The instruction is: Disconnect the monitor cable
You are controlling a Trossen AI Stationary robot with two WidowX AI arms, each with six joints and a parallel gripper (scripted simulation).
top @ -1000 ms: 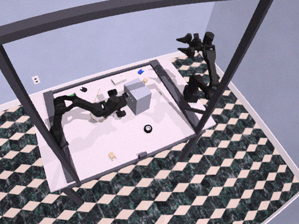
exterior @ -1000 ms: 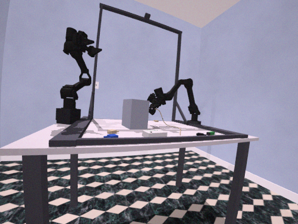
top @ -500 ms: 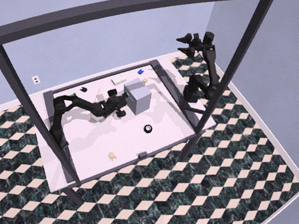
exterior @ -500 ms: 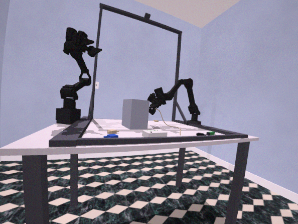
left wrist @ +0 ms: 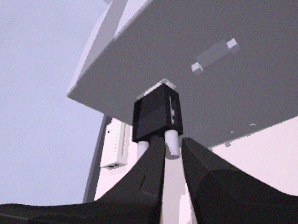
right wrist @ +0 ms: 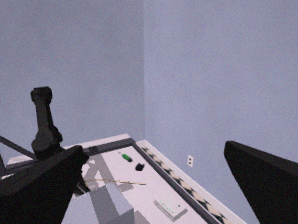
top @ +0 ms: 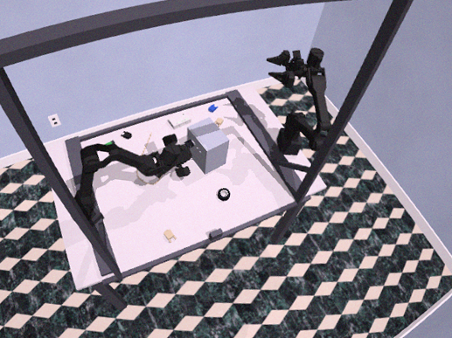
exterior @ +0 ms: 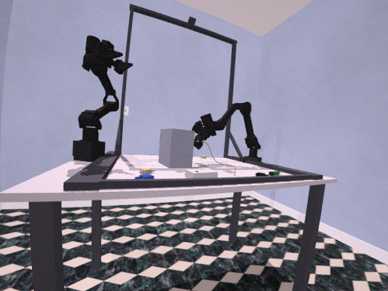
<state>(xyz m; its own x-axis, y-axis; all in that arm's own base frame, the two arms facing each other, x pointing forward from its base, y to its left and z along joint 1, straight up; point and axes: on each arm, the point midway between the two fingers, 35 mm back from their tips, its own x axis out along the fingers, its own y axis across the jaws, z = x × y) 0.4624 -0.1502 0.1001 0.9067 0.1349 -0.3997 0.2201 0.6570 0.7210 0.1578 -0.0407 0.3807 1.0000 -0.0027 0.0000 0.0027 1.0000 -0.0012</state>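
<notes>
Right now the grey box is 130 mm to the right of my left hand, 60 mm below it and 20 mm ahead of it.
</notes>
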